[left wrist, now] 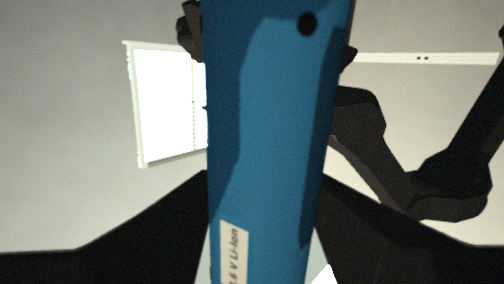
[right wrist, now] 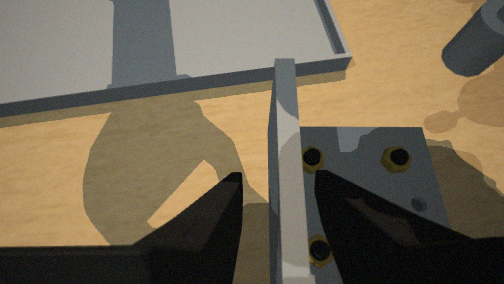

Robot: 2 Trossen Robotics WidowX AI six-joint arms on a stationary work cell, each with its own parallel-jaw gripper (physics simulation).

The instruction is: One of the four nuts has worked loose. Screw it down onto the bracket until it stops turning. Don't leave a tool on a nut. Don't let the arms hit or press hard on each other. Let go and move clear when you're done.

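Observation:
My left gripper is shut on a blue power tool with a "V Li-Ion" label; its ends are out of view. In the right wrist view, the grey bracket has a flat plate and an upright wall. Brass nuts with dark bolt ends show at the plate's upper left, upper right and lower left. The fourth nut is hidden, apparently behind the right finger. My right gripper is partly open, its fingers on either side of the wall with gaps showing.
A grey tray stands behind the bracket. A dark grey hollow cylinder is at the upper right of the right wrist view. Parts of a dark arm show right of the blue tool, and a bright window is behind it.

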